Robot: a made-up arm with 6 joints. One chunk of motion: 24 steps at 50 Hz.
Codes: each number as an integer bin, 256 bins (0 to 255) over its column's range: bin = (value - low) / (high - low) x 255, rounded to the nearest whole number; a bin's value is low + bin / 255 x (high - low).
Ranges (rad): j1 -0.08..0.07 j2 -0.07..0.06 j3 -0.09..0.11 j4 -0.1..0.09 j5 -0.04..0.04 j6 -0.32..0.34
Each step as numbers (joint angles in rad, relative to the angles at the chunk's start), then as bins.
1 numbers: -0.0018 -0.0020 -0.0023 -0.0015 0.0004 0.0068
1 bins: 133 133 112 132 129 126
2 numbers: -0.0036 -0.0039 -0.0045 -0.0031 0.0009 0.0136
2 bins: 130 130 109 130 130 129
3 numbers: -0.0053 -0.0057 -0.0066 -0.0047 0.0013 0.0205
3 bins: 127 126 106 128 132 132
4 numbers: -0.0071 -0.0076 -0.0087 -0.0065 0.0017 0.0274
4 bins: 124 122 104 125 133 134
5 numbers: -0.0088 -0.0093 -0.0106 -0.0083 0.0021 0.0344
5 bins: 121 119 101 123 134 137
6 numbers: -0.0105 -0.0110 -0.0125 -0.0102 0.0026 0.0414
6 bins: 118 116 99 121 136 140
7 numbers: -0.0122 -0.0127 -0.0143 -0.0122 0.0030 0.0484
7 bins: 115 112 97 118 137 142
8 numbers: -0.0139 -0.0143 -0.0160 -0.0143 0.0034 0.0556
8 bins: 112 109 94 115 138 145
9 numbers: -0.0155 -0.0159 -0.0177 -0.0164 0.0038 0.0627
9 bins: 110 106 92 112 140 148
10 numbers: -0.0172 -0.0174 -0.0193 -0.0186 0.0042 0.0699
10 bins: 107 103 90 109 141 151
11 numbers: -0.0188 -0.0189 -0.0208 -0.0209 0.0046 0.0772
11 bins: 104 100 88 106 142 153
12 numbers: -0.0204 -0.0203 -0.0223 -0.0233 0.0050 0.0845
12 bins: 101 97 86 103 143 156
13 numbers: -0.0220 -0.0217 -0.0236 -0.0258 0.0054 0.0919
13 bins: 99 95 85 100 145 159
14 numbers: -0.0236 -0.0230 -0.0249 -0.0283 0.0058 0.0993
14 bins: 96 92 83 96 146 162
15 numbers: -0.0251 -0.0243 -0.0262 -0.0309 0.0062 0.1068
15 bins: 93 90 81 93 147 165
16 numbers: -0.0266 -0.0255 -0.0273 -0.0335 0.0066 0.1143
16 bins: 91 87 80 89 149 168
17 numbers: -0.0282 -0.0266 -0.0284 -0.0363 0.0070 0.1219
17 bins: 88 85 79 85 150 171
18 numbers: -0.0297 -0.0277 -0.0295 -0.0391 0.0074 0.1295
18 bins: 86 83 77 82 151 174
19 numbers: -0.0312 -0.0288 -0.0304 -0.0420 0.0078 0.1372
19 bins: 83 81 76 78 152 177
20 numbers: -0.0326 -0.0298 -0.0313 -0.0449 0.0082 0.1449
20 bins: 81 79 75 74 154 180
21 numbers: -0.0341 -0.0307 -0.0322 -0.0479 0.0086 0.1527
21 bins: 78 77 74 70 155 183
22 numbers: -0.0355 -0.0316 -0.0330 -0.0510 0.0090 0.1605
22 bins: 76 75 73 66 156 186
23 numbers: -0.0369 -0.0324 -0.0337 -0.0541 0.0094 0.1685
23 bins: 73 74 72 62 157 189
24 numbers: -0.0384 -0.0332 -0.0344 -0.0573 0.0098 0.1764
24 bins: 71 72 71 57 159 192
